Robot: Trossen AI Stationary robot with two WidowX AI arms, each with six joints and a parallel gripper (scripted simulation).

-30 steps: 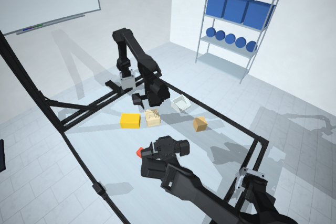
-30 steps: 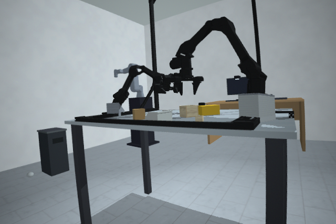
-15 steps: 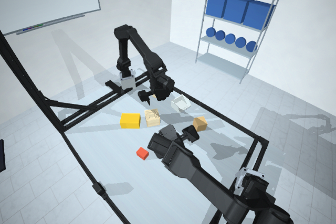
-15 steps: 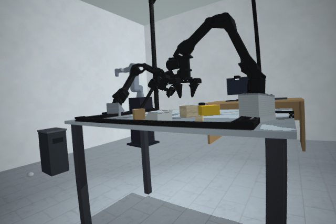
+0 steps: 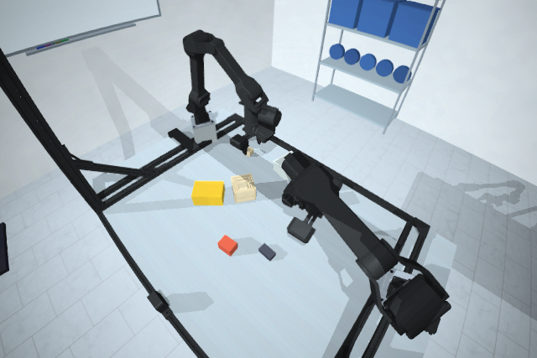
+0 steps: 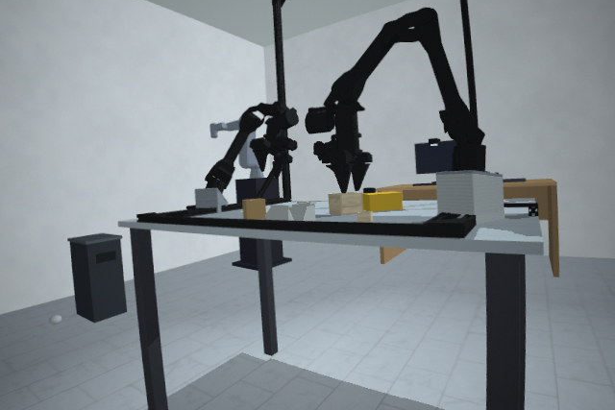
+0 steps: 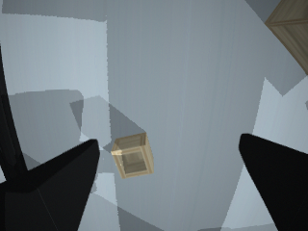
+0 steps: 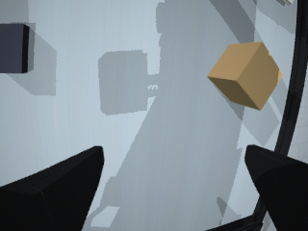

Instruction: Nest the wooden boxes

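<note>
Right now my left hand is 240 mm past the yellow block, 40 mm to the left of it and 80 mm above it. From my left hand the other things lie so: white tray 80 mm ahead, 140 mm to the right, 80 mm below; tan block 40 mm ahead, 320 mm to the right, 80 mm below; red block 310 mm behind, 240 mm to the right, 90 mm below.
My right gripper is now 15 cm above the dark block, 12 cm past it and 5 cm to the right of it. From my right hand the other things lie so: white tray: 25 cm to the left, 18 cm ahead, 14 cm below; then tan block: 14 cm ahead, 13 cm below, 6 cm to the left; then red block: 20 cm behind, 14 cm to the left, 14 cm below.
</note>
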